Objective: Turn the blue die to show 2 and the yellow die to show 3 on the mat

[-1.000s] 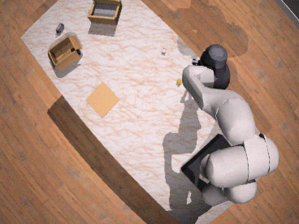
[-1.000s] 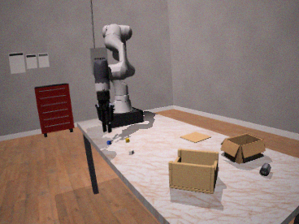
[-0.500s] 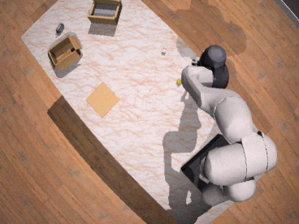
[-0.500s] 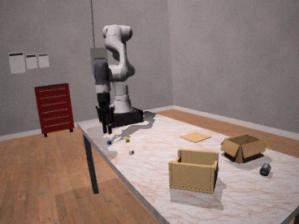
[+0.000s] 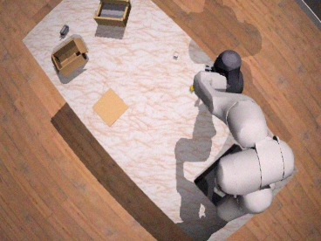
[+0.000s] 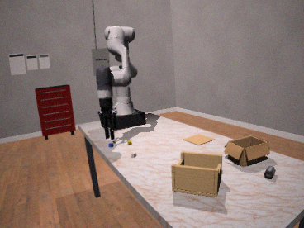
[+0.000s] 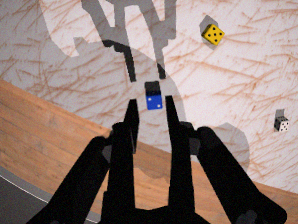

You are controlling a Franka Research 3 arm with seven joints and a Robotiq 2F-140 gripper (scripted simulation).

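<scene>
Right now my hand is 7 cm above the blue die. Round my hand: yellow die: 11 cm to the left, 7 cm below, 3 cm ahead; then white die: 22 cm ahead, 7 cm below, 5 cm to the left; then tan mat: 48 cm to the left, 25 cm ahead, 8 cm below.
</scene>
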